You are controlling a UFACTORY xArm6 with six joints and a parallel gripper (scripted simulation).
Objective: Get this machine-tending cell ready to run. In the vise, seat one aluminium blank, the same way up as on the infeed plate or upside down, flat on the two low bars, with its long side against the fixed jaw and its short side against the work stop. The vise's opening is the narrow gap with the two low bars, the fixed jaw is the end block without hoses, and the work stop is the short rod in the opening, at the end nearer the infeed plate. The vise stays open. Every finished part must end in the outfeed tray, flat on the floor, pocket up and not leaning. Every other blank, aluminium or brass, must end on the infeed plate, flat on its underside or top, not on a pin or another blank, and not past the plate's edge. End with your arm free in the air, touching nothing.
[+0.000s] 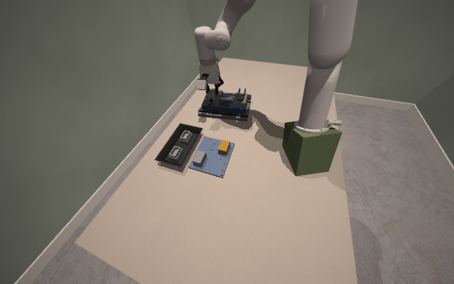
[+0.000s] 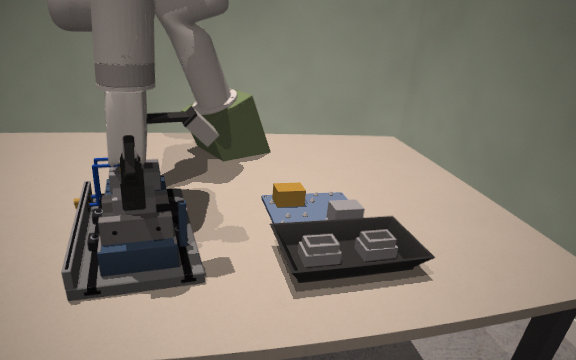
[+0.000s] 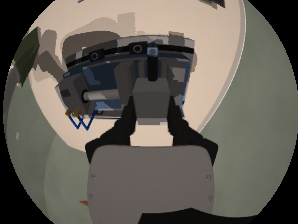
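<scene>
The vise is 8 cm below my hand and 7 cm behind it. From my hand the other things lie so: brass blank 29 cm to the left, 16 cm behind, 10 cm below.
</scene>
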